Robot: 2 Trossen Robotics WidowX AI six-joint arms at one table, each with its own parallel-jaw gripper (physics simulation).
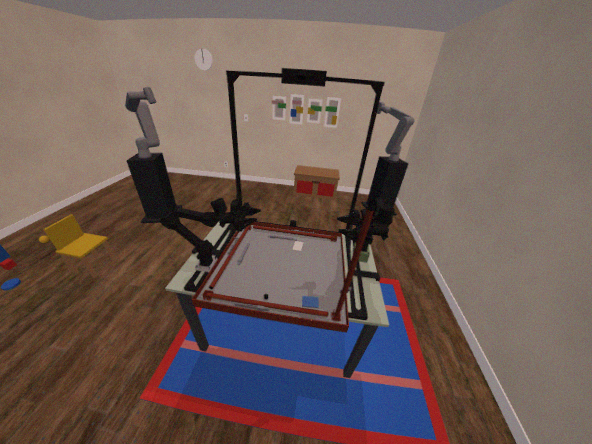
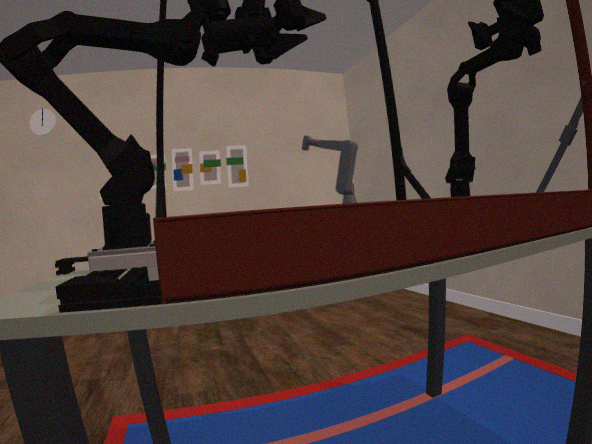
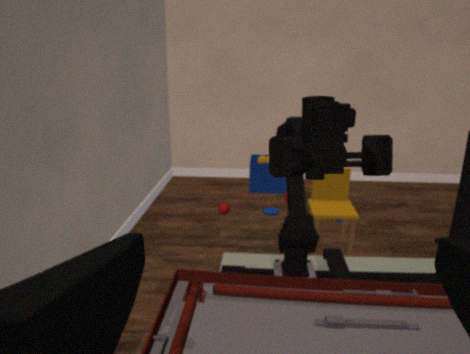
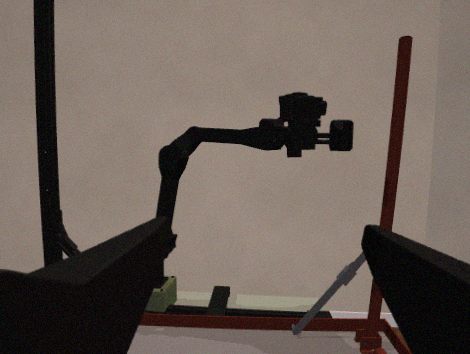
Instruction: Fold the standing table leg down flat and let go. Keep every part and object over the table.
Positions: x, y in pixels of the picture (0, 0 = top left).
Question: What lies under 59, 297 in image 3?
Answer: My left gripper.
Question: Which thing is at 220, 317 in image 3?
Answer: A tabletop.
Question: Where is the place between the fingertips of my left gripper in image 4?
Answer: At 315, 132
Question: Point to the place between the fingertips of my right gripper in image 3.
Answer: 344, 157
